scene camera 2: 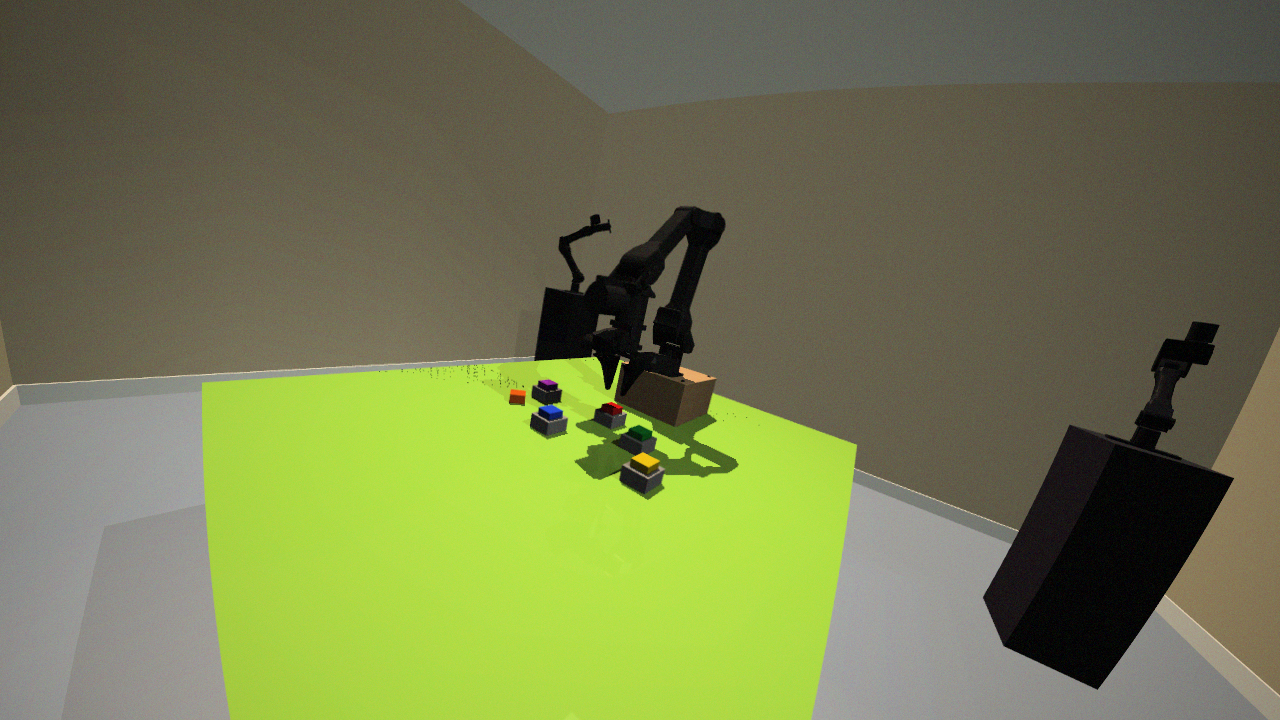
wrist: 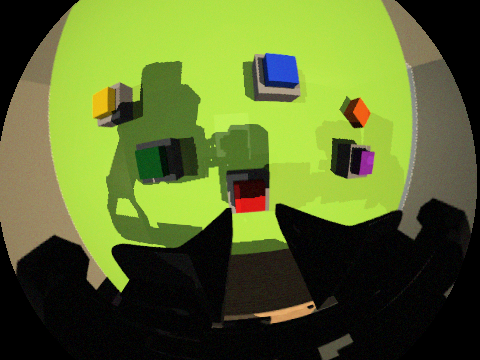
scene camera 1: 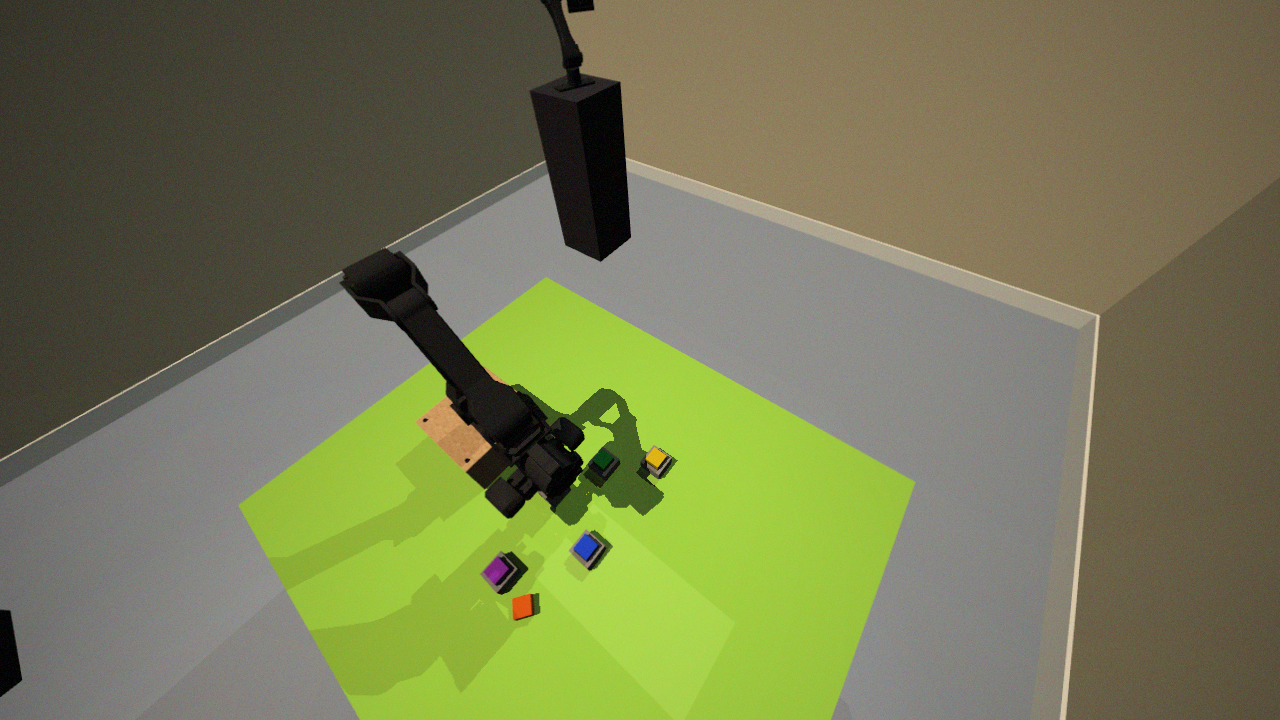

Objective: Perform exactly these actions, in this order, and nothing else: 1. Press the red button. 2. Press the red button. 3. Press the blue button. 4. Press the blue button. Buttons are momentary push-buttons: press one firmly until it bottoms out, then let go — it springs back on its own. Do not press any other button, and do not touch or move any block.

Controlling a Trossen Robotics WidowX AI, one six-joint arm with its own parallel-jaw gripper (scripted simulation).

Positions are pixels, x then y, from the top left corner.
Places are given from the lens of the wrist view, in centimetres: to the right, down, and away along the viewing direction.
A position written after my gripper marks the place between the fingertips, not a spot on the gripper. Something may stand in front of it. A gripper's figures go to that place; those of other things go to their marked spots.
my gripper (wrist: 253, 211): 1, 2, 10
blue button (wrist: 280, 70): 4, -11, 10
green button (wrist: 152, 162): -9, -2, 12
